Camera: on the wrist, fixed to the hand. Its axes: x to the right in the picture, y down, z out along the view.
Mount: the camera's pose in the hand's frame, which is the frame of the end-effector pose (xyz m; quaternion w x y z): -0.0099 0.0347 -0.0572 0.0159 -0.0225 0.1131 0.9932
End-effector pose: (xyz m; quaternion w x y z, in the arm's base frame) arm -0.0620 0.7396 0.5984 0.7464 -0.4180 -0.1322 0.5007
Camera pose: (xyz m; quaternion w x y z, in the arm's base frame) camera -0.0535 0.7082 0.5391 0.4799 0.2114 -0.4862 -0.6990
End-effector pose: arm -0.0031 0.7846 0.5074 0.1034 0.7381 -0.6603 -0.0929
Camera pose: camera -0.0217 0.7924 0.5719 0.1852 -0.6359 -0.7298 0.1698
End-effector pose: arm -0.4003 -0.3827 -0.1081 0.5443 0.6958 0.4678 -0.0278
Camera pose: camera -0.4091 -0.3430 -0.0541 0.0010 -0.4666 0.6214 -0.6294
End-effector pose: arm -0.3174 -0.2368 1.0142 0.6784 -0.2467 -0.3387 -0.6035
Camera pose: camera -0.2744 -0.2677 0.9722 0.6429 -0.2873 0.3299 0.6287
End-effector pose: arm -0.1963 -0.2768 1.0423 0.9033 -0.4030 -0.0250 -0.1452
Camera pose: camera -0.2001 -0.2945 0.9771 0.1523 -0.0351 0.5053 0.8487
